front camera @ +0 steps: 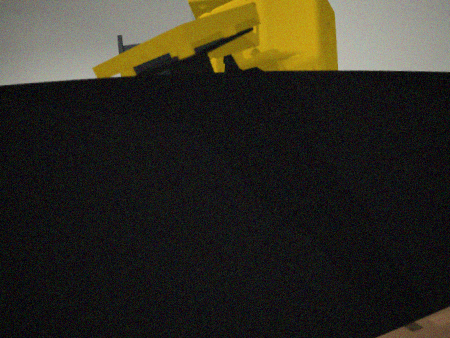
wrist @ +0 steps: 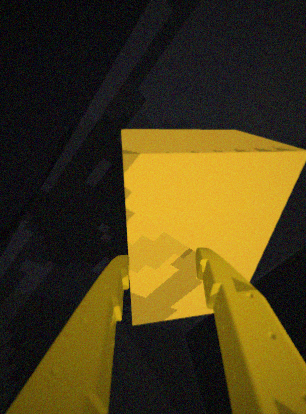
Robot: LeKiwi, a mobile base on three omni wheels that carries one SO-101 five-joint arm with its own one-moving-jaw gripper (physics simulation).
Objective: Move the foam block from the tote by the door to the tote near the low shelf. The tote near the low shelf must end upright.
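Places are measured from the arm's base along level axes (x ahead, y right, z down), in centimetres.
Pixels of known places: hand, tool point: (front camera: 279, 198) (wrist: 128, 267).
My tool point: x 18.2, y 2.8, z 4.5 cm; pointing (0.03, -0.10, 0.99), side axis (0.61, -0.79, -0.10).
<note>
Behind a point stands the place of what it marks.
The yellow foam block (wrist: 200, 200) @(x 18.0, y -0.8, z 5.0 cm) lies inside a dark tote (front camera: 225, 200) @(x 13.1, y 0.0, z 3.8 cm) (wrist: 240, 65) @(x 16.5, y -5.8, z 9.5 cm). The tote's black outer side fills most of the front view; no door or shelf shows to tell which tote it is. My gripper (wrist: 162, 254) is partly open, with a V-shaped gap between its jaws. The left jaw is beside the block's near left edge. The right jaw's tip is drawn over the block's face, so the jaws do not clasp its two sides. In the front view the jaw tips are hidden behind the tote.
Yellow arm parts (front camera: 300, 35) @(x 15.6, y 4.0, z -2.4 cm) rise behind the tote's top edge in the front view. A thin dark grey post (front camera: 120, 43) @(x 125.9, y -39.2, z -63.9 cm) stands beyond at the upper left. Brown floor (front camera: 430, 325) @(x 14.2, y 7.2, z 9.8 cm) shows at the lower right. Pale streaks cross the dark tote surface at the left of the wrist view.
</note>
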